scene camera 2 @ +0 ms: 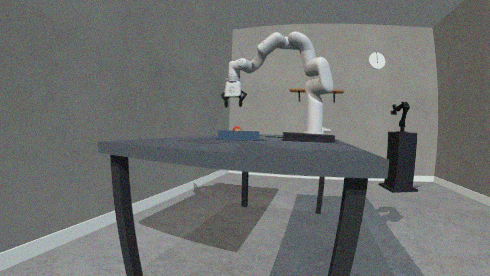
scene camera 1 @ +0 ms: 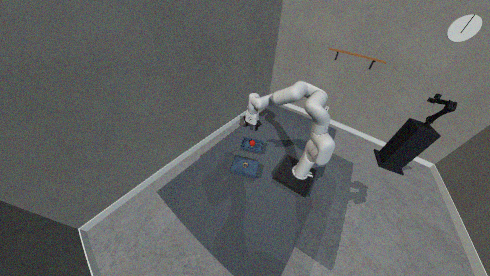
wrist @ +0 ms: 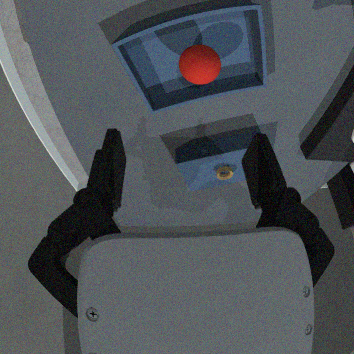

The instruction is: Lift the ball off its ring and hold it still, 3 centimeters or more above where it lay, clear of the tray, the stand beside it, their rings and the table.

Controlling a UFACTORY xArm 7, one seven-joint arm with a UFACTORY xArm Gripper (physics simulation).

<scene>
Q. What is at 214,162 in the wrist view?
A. A blue stand.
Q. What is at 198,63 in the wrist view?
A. A red ball.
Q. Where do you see a blue tray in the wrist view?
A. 150,54
</scene>
